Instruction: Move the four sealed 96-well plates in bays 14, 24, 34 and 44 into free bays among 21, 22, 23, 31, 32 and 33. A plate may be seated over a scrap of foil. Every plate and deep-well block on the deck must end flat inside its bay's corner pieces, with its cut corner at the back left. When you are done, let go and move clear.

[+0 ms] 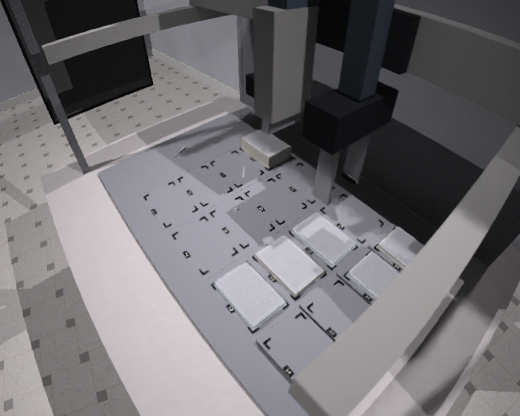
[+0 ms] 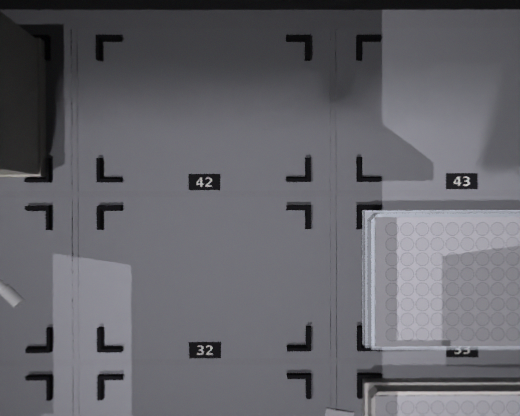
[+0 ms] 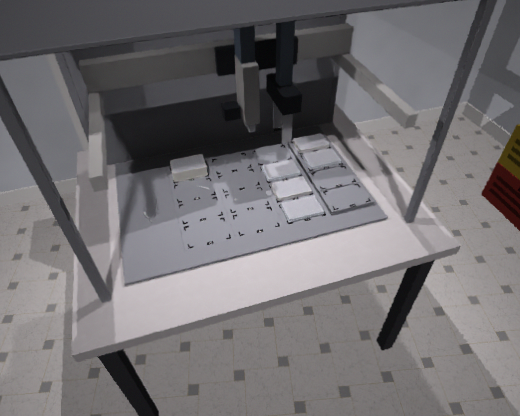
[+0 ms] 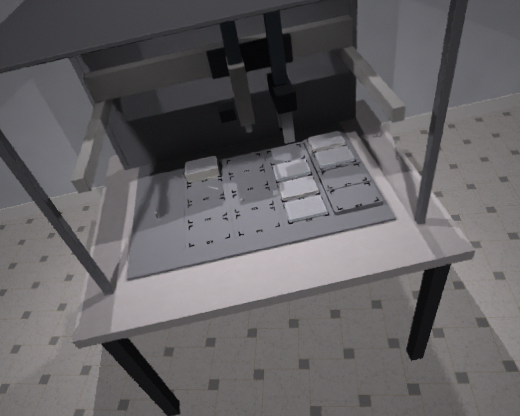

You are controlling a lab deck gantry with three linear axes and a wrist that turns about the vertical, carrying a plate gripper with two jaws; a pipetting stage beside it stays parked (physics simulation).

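Places are measured from the robot's base along level axes (x right, y back, z down), in centimetres.
Pixels of known places: gripper, fingertip midpoint: (image 1: 336, 188) (image 3: 282, 136) (image 4: 287, 135); robot's base, link origin: (image 1: 145, 197) (image 3: 189, 247) (image 4: 190, 245).
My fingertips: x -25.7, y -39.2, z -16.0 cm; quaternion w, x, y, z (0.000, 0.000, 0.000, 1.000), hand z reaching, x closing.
Ahead of a thing's pixels: the offset from my fingertips to its top centre. "spot": to the spot under its first point.
My gripper (image 1: 336, 190) (image 3: 281, 135) is open and empty, raised above the back of the deck near bay 43. A sealed plate @(dx +0.0, dy +0.0, dz +14.5 cm) (image 1: 324, 239) (image 2: 445, 280) (image 3: 281, 170) (image 4: 292, 170) lies flat in bay 33, its cut corner at the back left. A cream-skirted plate @(dx +10.7, dy +0.0, dz +14.5 cm) (image 1: 290, 265) (image 2: 445, 407) (image 3: 291, 188) (image 4: 299, 188) sits in bay 23. Another plate @(dx +21.4, dy +0.0, dz +14.5 cm) (image 1: 250, 295) (image 3: 302, 207) (image 4: 306, 207) sits in bay 13. Plates remain in bay 34 (a plate @(dx +0.0, dy -16.4, dz +13.1 cm) (image 1: 372, 274) (image 3: 321, 159) (image 4: 334, 157)) and bay 44 (a plate @(dx -10.7, dy -16.4, dz +13.1 cm) (image 1: 400, 245) (image 3: 311, 143) (image 4: 326, 140)). Bays 14 and 24 hold no plate.
A tall block @(dx -10.7, dy +32.8, dz +11.8 cm) (image 1: 266, 150) (image 2: 20, 105) (image 3: 189, 167) (image 4: 202, 168) stands at bay 41. The parked pipetting stage (image 1: 285, 65) (image 3: 247, 92) (image 4: 240, 92) hangs left of the gripper. A pale sliver @(spot: dx -0.3, dy +29.9, dz +15.5 cm) (image 1: 243, 171) (image 2: 10, 294) lies in bay 31; a small scrap @(dx +9.7, dy +8.0, dz +15.9 cm) (image 1: 268, 241) (image 2: 340, 412) lies beside bay 23.
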